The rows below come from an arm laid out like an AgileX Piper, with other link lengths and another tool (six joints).
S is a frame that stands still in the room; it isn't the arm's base.
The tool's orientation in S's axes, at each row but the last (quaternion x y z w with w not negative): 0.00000 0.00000 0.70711 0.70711; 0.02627 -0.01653 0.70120 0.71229; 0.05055 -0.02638 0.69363 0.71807; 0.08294 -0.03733 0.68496 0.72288
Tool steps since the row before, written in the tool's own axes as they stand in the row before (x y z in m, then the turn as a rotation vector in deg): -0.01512 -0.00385 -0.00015 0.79 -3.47 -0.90; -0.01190 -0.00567 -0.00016 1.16 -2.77 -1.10; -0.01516 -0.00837 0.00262 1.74 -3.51 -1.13; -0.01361 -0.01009 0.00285 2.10 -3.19 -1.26
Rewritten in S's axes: 0.00385 -0.01512 -0.00015 3.47 0.79 -0.90; 0.00548 -0.01195 -0.00096 2.77 1.18 -1.07; 0.00789 -0.01562 0.00066 3.53 1.74 -1.06; 0.00942 -0.01436 -0.00017 3.23 2.13 -1.11
